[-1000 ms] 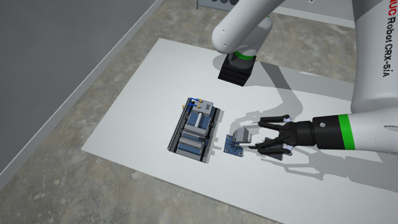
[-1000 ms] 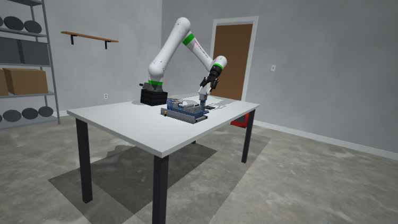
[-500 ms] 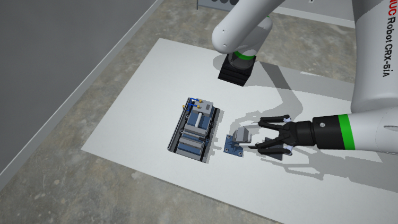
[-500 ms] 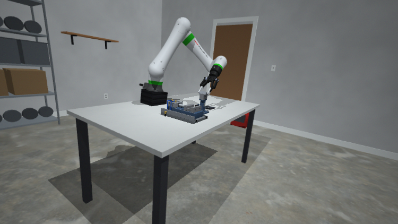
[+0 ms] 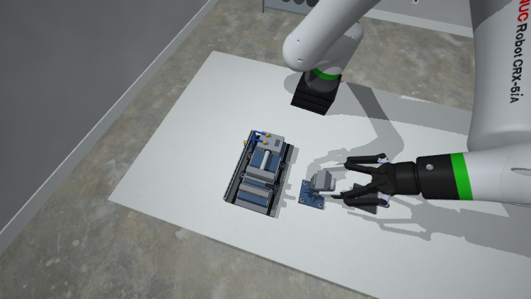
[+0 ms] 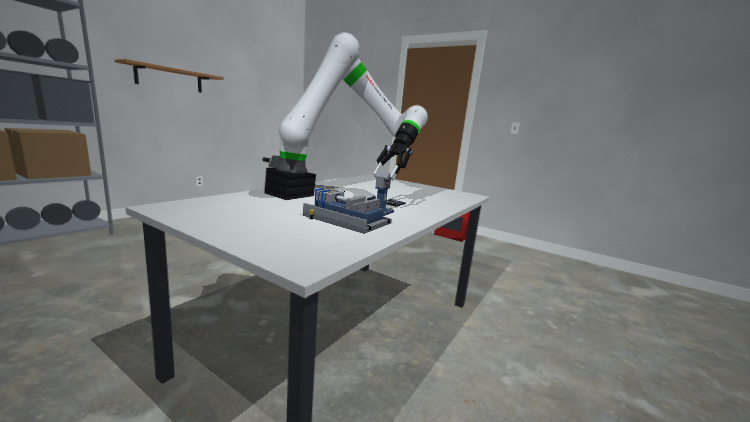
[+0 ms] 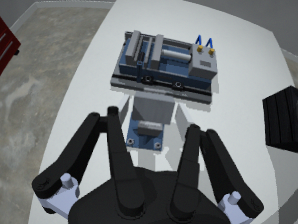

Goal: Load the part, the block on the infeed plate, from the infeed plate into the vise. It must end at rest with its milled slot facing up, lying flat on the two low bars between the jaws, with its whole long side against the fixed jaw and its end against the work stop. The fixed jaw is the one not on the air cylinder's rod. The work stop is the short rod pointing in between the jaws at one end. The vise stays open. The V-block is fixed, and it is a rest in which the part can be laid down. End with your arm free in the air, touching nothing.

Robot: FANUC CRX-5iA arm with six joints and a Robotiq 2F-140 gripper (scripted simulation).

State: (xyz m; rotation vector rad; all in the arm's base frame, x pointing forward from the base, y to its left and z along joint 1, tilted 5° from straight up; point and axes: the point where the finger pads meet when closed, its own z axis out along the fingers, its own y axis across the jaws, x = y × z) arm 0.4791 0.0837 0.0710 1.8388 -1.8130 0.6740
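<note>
My gripper is now 20 mm to the left of the part and 20 mm above it. The rest, counted from my hand: air cylinder rod (50 mm behind, 220 mm to the right, 100 mm below); then vise (30 mm behind, 220 mm to the right, 140 mm below); then dark infeed plate (40 mm behind, 180 mm to the left, 170 mm below).
</note>
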